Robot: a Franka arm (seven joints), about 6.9 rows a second.
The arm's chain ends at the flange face. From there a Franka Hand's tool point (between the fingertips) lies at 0.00 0.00 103.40 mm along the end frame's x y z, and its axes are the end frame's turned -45 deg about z.
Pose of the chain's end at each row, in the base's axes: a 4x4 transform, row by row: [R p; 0 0 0 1], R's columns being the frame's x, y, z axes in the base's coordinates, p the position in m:
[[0.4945, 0.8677, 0.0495, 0.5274], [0.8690, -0.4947, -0.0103, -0.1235], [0.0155, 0.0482, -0.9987, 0.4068], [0, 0, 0, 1]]
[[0.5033, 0.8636, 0.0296, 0.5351], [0.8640, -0.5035, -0.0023, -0.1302], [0.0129, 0.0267, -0.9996, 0.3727], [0, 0, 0, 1]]
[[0.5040, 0.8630, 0.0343, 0.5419], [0.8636, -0.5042, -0.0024, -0.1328], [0.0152, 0.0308, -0.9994, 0.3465], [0, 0, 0, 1]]
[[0.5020, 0.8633, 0.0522, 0.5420], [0.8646, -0.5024, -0.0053, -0.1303], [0.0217, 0.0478, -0.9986, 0.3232], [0, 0, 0, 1]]
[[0.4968, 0.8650, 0.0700, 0.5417], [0.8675, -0.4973, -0.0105, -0.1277], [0.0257, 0.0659, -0.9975, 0.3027], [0, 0, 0, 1]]
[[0.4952, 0.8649, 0.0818, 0.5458], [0.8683, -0.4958, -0.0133, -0.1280], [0.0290, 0.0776, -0.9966, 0.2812], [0, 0, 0, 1]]
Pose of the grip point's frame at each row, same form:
[[-0.2639, 0.9632, 0.0495, 0.5325], [0.9643, 0.2647, -0.0103, -0.1246], [-0.0231, 0.0450, -0.9987, 0.3035], [0, 0, 0, 1]]
[[-0.2548, 0.9665, 0.0296, 0.5382], [0.9670, 0.2549, -0.0023, -0.1304], [-0.0098, 0.0280, -0.9996, 0.2693], [0, 0, 0, 1]]
[[-0.2539, 0.9666, 0.0343, 0.5454], [0.9672, 0.2541, -0.0024, -0.1330], [-0.0110, 0.0325, -0.9994, 0.2432], [0, 0, 0, 1]]
[[-0.2555, 0.9654, 0.0522, 0.5474], [0.9666, 0.2561, -0.0053, -0.1308], [-0.0185, 0.0491, -0.9986, 0.2199], [0, 0, 0, 1]]
[[-0.2604, 0.9629, 0.0700, 0.5489], [0.9651, 0.2618, -0.0105, -0.1288], [-0.0284, 0.0648, -0.9975, 0.1996], [0, 0, 0, 1]]
[[-0.2614, 0.9617, 0.0818, 0.5543], [0.9646, 0.2634, -0.0133, -0.1294], [-0.0344, 0.0754, -0.9966, 0.1782], [0, 0, 0, 1]]

